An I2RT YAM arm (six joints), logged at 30 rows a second.
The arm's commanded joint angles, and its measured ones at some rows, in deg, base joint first. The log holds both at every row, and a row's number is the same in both.
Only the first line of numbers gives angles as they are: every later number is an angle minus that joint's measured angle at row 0.
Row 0, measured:
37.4, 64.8, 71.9, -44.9, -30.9, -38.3
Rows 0 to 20, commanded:
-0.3, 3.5, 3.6, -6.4, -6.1, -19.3
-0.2, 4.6, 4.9, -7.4, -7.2, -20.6
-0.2, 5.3, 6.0, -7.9, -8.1, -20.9
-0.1, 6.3, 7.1, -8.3, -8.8, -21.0
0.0, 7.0, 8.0, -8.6, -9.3, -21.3
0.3, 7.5, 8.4, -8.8, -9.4, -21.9
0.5, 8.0, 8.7, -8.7, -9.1, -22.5
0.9, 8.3, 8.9, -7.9, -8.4, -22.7
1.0, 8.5, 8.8, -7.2, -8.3, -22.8
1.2, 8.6, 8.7, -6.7, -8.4, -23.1
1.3, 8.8, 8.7, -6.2, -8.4, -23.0
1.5, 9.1, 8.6, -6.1, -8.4, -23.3
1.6, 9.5, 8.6, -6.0, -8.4, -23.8
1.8, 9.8, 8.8, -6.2, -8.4, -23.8
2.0, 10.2, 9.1, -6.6, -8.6, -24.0
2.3, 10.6, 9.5, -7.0, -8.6, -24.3
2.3, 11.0, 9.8, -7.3, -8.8, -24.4
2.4, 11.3, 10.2, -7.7, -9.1, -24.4
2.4, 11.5, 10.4, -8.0, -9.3, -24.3
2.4, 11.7, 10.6, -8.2, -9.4, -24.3
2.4, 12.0, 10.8, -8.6, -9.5, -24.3
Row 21, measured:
2.0, 11.4, 8.4, -6.7, -7.8, -23.7
